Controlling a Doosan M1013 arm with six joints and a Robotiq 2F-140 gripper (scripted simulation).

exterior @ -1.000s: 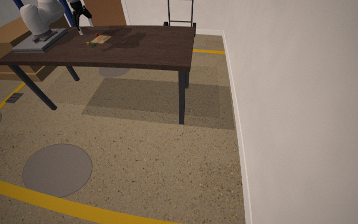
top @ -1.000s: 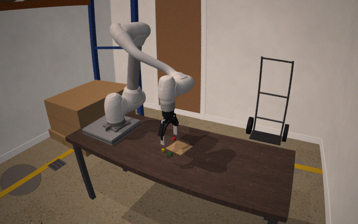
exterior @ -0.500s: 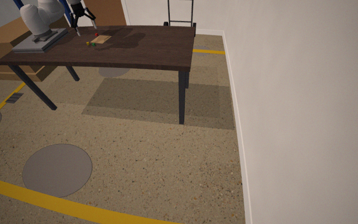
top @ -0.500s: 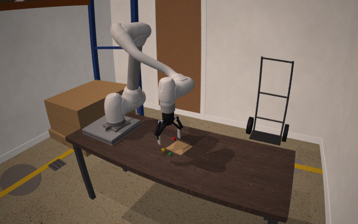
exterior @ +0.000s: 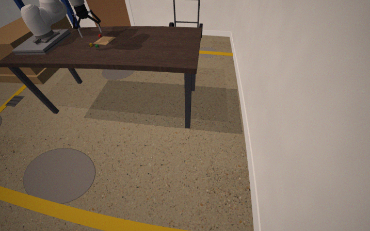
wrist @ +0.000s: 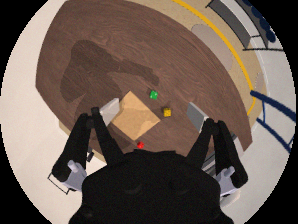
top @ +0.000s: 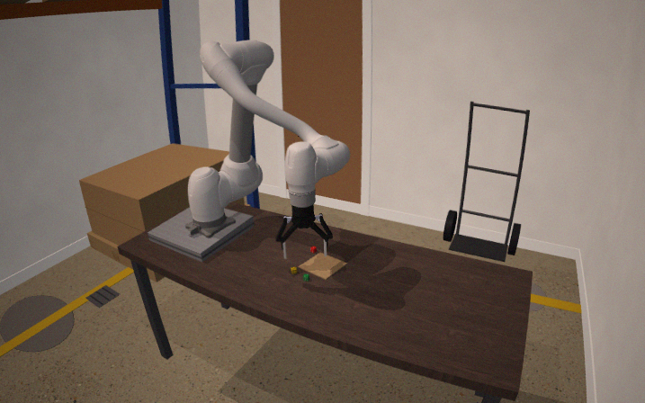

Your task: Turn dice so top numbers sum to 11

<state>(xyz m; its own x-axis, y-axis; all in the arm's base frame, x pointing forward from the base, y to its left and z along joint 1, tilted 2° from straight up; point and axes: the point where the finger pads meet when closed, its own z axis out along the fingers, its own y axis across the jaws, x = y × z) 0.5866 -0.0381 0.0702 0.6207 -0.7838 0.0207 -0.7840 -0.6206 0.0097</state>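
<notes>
Right now the green die is 110 mm below my hand. Also, from my hand: red die: 100 mm behind, 190 mm to the left, 110 mm below; then tan mat: 120 mm to the left, 120 mm below; then yellow die: 70 mm behind, 10 mm to the left, 110 mm below.
</notes>
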